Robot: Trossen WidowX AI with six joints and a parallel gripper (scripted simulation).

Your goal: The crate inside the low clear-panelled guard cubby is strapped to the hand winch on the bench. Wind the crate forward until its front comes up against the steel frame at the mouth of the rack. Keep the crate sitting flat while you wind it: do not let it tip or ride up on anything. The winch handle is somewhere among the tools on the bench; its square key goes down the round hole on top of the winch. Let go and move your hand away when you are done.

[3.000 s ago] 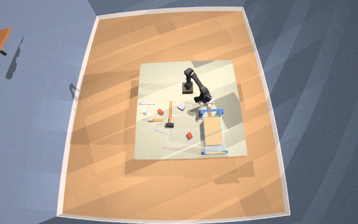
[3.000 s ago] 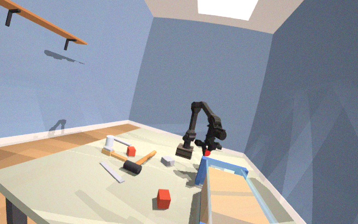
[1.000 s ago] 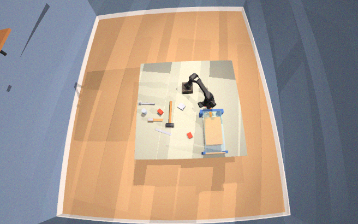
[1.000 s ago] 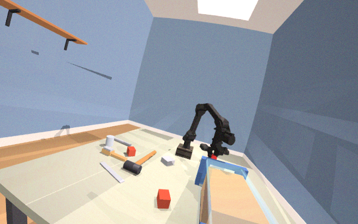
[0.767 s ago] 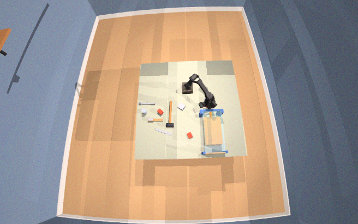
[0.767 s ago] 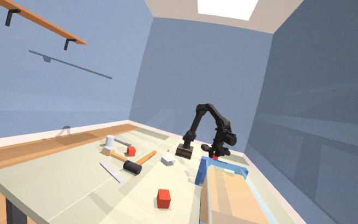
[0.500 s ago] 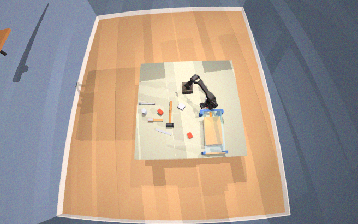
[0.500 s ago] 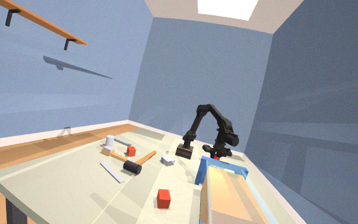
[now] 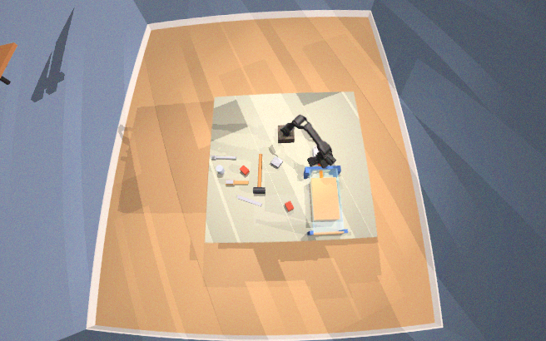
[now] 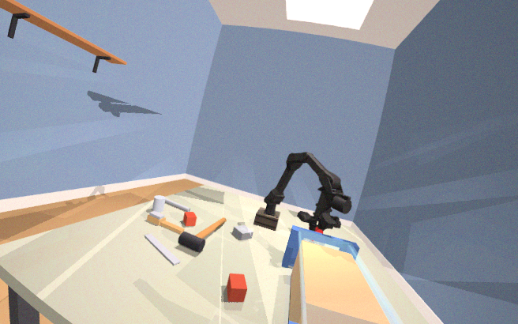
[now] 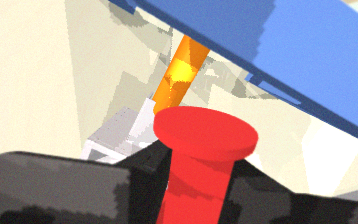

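Right now my gripper tip is 60 mm short of the blue steel frame, 30 mm to the right of it and 10 mm above it. From my gripper tip the other things lie so: white hand winch (110 mm behind, 80 mm below, 10 mm to the left); then crank arm (40 mm behind, 10 mm to the left, 10 mm below); then red knob (20 mm above).
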